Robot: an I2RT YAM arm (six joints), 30 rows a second.
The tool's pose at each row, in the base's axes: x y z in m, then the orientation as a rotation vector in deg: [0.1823, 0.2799, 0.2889, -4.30, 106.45, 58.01]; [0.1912, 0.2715, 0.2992, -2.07, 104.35, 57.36]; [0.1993, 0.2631, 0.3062, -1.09, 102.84, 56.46]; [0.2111, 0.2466, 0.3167, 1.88, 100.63, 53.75]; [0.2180, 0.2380, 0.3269, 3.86, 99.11, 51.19]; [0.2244, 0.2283, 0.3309, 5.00, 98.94, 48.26]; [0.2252, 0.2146, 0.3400, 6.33, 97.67, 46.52]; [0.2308, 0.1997, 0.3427, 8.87, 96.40, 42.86]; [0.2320, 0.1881, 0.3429, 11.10, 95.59, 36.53]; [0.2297, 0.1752, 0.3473, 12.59, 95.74, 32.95]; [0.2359, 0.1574, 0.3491, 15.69, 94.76, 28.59]
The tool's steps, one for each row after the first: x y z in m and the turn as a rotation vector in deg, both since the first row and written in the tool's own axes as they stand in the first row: [-0.0156, -0.0033, -0.0009, 0.64, -2.76, 0.47]; [-0.0283, -0.0082, -0.0019, 1.13, -4.62, 0.20]; [-0.0485, -0.0179, -0.0062, 3.41, -8.18, 0.05]; [-0.0631, -0.0205, -0.0087, 5.44, -10.74, -0.43]; [-0.0730, -0.0272, -0.0112, 7.83, -11.88, -1.29]; [-0.0854, -0.0310, -0.0214, 9.16, -13.79, -1.67]; [-0.0958, -0.0416, -0.0277, 12.35, -16.45, -2.23]; [-0.1008, -0.0496, -0.0346, 17.46, -18.98, -4.24]; [-0.1077, -0.0543, -0.0457, 20.67, -19.86, -5.02]; [-0.1187, -0.0676, -0.0534, 24.84, -22.31, -5.32]
